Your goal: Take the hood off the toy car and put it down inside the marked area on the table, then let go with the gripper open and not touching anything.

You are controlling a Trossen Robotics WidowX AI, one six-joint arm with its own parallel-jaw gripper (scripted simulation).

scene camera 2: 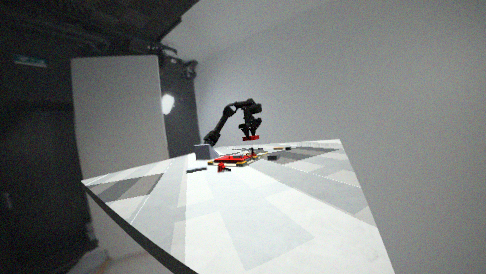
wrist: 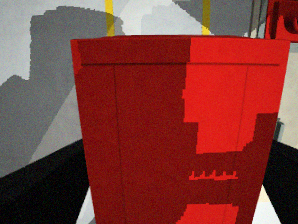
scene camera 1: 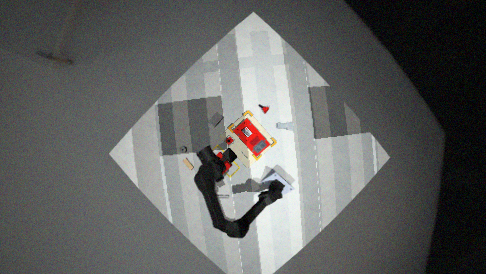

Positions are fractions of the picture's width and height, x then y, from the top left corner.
Labels:
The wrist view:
gripper: 0.59,0.65
red hood: 0.56,0.54, held by the gripper

